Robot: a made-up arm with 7 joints.
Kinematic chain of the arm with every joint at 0, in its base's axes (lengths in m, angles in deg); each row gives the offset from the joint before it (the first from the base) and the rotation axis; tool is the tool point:
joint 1: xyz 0 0 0.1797 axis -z
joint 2: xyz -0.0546 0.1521 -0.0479 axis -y
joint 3: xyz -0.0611 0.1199 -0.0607 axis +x
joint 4: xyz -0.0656 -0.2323 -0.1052 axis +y
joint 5: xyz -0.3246 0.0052 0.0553 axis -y
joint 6: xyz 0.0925 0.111 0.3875 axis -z
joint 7: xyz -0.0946 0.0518 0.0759 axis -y
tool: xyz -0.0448 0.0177 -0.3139
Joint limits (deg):
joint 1: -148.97..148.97
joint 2: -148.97..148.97
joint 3: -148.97..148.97
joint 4: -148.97..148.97
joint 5: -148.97..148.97
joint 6: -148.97..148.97
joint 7: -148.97..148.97
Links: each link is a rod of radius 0.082 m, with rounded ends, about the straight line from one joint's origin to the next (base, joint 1, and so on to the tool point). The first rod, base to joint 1, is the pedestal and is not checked.
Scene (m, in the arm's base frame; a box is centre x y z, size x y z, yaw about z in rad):
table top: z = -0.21
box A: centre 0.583 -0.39 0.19 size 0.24 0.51 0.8 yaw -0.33
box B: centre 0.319 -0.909 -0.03 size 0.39 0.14 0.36 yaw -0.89
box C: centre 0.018 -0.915 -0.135 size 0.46 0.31 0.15 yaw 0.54
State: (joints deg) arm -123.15 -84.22 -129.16 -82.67 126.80 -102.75 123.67
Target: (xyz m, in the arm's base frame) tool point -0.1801 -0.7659 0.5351
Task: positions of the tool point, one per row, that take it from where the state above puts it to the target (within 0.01 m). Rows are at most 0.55 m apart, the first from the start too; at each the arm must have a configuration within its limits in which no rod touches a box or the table.
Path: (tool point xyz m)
1: 0.4740 0.5131 0.4359
2: 0.6593 0.1218 0.7208
3: 0.5830 -0.3900 0.8828
4: 0.4437 -0.5914 0.8041
5: 0.2517 -0.7264 0.7158
6: 0.0345 -0.7844 0.6240
7: -0.1801 -0.7659 0.5351

